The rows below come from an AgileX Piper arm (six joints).
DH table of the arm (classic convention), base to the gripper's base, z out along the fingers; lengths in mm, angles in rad. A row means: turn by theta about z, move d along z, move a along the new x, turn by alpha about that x. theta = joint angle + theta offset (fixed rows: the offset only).
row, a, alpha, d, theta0
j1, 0, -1.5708, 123, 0
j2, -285.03, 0, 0, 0.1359
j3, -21.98, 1.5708, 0, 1.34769
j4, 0, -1.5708, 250.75, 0
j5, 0, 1.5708, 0, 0
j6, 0, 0, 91, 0
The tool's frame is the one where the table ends.
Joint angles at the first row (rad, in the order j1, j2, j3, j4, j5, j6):
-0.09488, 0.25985, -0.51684, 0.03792, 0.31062, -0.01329
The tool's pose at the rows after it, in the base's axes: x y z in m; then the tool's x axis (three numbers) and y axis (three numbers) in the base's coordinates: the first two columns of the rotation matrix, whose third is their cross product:
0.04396, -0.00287, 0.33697, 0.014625, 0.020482, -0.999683, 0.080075, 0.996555, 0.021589
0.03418, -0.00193, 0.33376, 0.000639, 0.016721, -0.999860, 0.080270, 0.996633, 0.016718
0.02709, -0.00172, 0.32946, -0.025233, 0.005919, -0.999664, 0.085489, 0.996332, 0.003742
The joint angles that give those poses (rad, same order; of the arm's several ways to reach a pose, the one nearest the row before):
-0.09479, 0.20110, -0.51684, 0.03767, 0.39026, -0.01306
-0.09480, 0.15571, -0.51860, 0.03315, 0.45101, -0.01312
-0.09489, 0.12209, -0.51858, 0.01927, 0.50943, -0.01332

